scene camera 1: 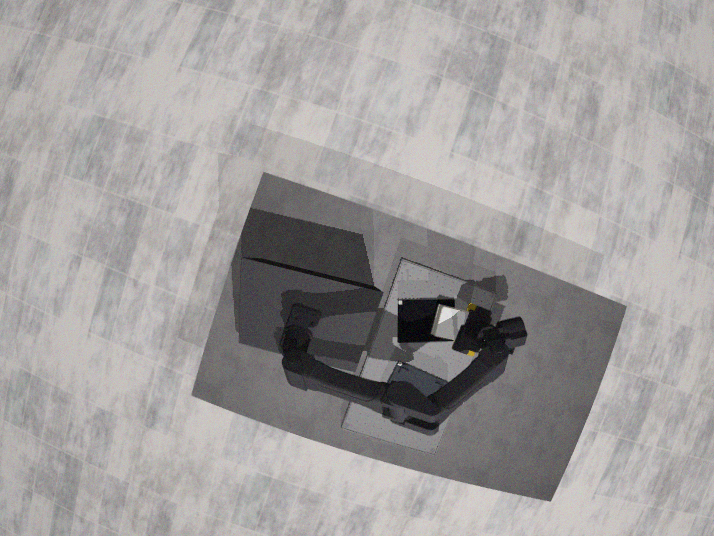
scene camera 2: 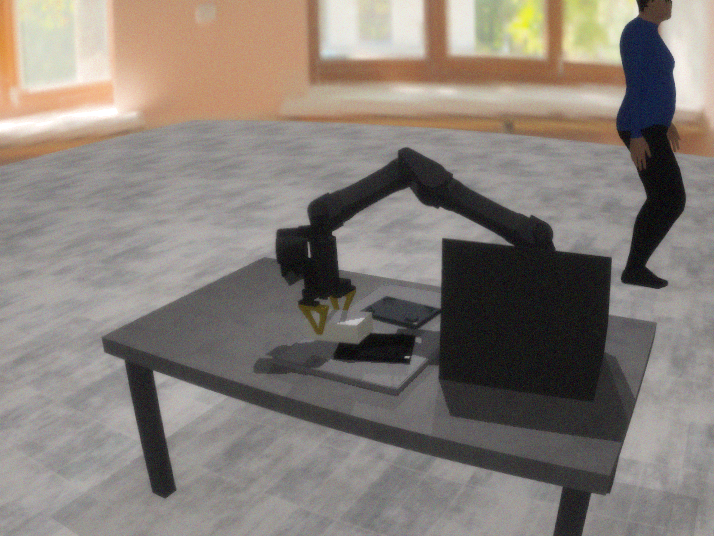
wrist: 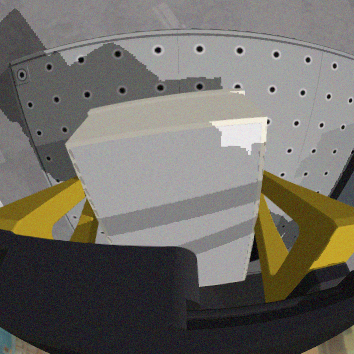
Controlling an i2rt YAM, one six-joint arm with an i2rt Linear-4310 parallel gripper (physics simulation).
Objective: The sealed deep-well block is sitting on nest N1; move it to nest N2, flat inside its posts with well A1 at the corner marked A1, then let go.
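Where they show: gripper, fingertip midpoint: (scene camera 1: 463, 326) (scene camera 2: 330, 327) (wrist: 174, 174); arm's base at its link origin: (scene camera 1: 299, 330) (scene camera 2: 537, 291).
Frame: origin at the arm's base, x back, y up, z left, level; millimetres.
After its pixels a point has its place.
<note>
The pale sealed block (scene camera 1: 446, 323) @(x -367, y -74, z 130 mm) (scene camera 2: 351, 330) @(x -353, y -84, z 172 mm) (wrist: 170, 175) @(x -447, y -80, z 137 mm) is between the yellow fingers of my gripper (scene camera 1: 470, 330) @(x -426, y -106, z 137 mm) (scene camera 2: 332, 325) @(x -426, y -106, z 137 mm) (wrist: 174, 174) @(x -426, y -106, z 137 mm), which is shut on it. The block hangs above the board, partly over the right end of a black nest (scene camera 1: 414, 320) @(x -291, y -136, z 107 mm) (scene camera 2: 392, 346) @(x -287, y -136, z 109 mm) in the first scene view. A dark blue-grey nest (scene camera 1: 418, 373) @(x -354, y -136, z -34 mm) (scene camera 2: 403, 310) @(x -353, y -136, z -85 mm) lies beside it, partly under the arm in the first scene view. Each nest has a small white mark at one corner in that view. I cannot read the nest labels or find well A1.
Both nests lie on a light perforated board (scene camera 1: 374, 425) @(x -287, y -147, z -225 mm) (scene camera 2: 397, 380) @(x -219, y -147, z 226 mm) (wrist: 220, 65) @(x -478, y -147, z 106 mm). A tall dark box or panel (scene camera 1: 305, 248) (scene camera 2: 524, 317) @(x 14, y 2, z 149 mm) stands near the arm's base on the grey table (scene camera 1: 519, 450) @(x -766, y -160, z -190 mm) (scene camera 2: 190, 323) @(x -818, y -160, z 177 mm). A person (scene camera 2: 645, 75) stands on the floor behind the table.
</note>
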